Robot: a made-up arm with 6 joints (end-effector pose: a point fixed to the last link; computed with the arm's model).
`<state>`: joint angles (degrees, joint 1 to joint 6).
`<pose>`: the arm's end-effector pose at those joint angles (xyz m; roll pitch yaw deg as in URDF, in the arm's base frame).
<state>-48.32 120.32 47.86 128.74 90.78 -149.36</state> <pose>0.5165 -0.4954 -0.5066 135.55 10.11 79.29</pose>
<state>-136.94 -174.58 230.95 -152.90 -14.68 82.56</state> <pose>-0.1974 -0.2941 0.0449 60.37 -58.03 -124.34</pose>
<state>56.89 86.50 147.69 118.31 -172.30 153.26</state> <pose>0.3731 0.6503 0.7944 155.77 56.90 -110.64</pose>
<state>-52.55 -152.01 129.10 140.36 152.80 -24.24</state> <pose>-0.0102 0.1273 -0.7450 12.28 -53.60 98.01</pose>
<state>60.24 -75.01 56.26 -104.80 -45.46 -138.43</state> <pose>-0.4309 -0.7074 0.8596 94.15 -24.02 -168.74</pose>
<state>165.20 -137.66 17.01 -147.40 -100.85 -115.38</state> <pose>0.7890 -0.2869 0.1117 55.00 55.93 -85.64</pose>
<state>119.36 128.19 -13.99 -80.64 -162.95 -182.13</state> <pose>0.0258 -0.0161 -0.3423 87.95 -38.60 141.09</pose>
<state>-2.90 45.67 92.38 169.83 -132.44 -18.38</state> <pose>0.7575 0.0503 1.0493 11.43 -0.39 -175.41</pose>
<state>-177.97 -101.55 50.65 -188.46 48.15 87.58</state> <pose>1.0284 -0.0526 0.3809 -58.74 -74.35 -21.93</pose>
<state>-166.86 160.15 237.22 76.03 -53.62 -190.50</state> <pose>-0.2237 -0.0299 0.2617 175.61 -32.32 125.55</pose>
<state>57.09 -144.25 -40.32 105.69 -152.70 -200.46</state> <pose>-0.3144 -0.4410 0.2921 -128.64 63.17 -20.95</pose>
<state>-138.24 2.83 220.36 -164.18 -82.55 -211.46</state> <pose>0.3598 0.2051 0.5227 54.63 56.67 -108.77</pose>
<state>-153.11 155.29 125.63 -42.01 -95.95 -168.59</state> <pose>-0.6227 -0.2408 -0.5664 -57.54 36.22 -28.71</pose>
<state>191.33 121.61 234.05 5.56 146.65 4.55</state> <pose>-0.2842 0.0344 0.4476 164.48 78.80 -4.58</pose>
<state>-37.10 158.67 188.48 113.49 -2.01 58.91</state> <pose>0.5175 -0.3464 0.0673 -171.32 -30.59 -39.24</pose>
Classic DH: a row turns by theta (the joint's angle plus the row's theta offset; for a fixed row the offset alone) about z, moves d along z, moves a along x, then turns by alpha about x. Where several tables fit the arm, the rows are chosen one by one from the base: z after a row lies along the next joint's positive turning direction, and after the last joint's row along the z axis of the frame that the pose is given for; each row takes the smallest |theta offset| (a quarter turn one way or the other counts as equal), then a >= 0, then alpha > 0; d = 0 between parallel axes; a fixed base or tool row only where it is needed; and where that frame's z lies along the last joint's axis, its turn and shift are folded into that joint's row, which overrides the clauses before.
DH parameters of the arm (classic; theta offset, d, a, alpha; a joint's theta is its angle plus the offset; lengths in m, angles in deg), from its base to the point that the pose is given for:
joint 1: 0 0.26 0 -90
joint 2: -90 0 0.565 180
joint 3: 0 0 0 -90
joint 4: 0 -0.527 0 90
joint 5: 0 0.09 0 -90
joint 6: 90 0 0 90
tool (fixed): -90 0 0 0

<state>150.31 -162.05 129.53 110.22 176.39 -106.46</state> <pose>-0.1007 0.0216 -0.7365 44.71 -66.93 -38.36</pose>
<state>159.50 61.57 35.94 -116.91 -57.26 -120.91</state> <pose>-0.8922 0.2901 0.2287 -113.07 -6.27 -151.51</pose>
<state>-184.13 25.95 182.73 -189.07 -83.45 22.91</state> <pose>0.2356 -0.1061 0.9628 -6.60 58.94 13.54</pose>
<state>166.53 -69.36 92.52 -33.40 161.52 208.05</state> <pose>1.0038 -0.1632 0.6701 113.29 33.13 154.50</pose>
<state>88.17 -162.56 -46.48 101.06 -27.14 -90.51</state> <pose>-0.0326 -0.4796 0.1555 132.18 -49.54 -48.21</pose>
